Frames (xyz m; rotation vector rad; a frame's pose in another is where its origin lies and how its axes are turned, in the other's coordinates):
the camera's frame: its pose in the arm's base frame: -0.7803 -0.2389 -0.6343 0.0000 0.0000 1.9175
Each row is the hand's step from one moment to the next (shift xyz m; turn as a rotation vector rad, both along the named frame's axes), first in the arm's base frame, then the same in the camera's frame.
Working: the arm's base frame: its pose in the camera's frame: -0.0405 -0.8150 0.6343 0.0000 0.0000 -1.9175

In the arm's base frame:
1: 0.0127 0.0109 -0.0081 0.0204 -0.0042 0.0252
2: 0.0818 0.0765 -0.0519 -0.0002 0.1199 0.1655
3: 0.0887 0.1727 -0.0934 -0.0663 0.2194 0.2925
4: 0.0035 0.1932 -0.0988 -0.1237 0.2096 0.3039
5: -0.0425 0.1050 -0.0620 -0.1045 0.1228 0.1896
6: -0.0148 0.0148 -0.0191 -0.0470 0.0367 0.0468
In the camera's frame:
1: 0.0059 -0.0156 -0.0081 -0.0109 -0.0178 0.0252
2: 0.0442 -0.1029 -0.0519 0.1128 -0.0406 0.1655
3: 0.1323 -0.1421 -0.0934 0.2289 -0.0122 0.2925
4: 0.1805 -0.0689 -0.0988 0.2392 0.0451 0.3039
5: 0.1132 0.0043 -0.0620 0.1510 0.0566 0.1896
6: 0.0189 0.0089 -0.0191 0.0505 0.0317 0.0468

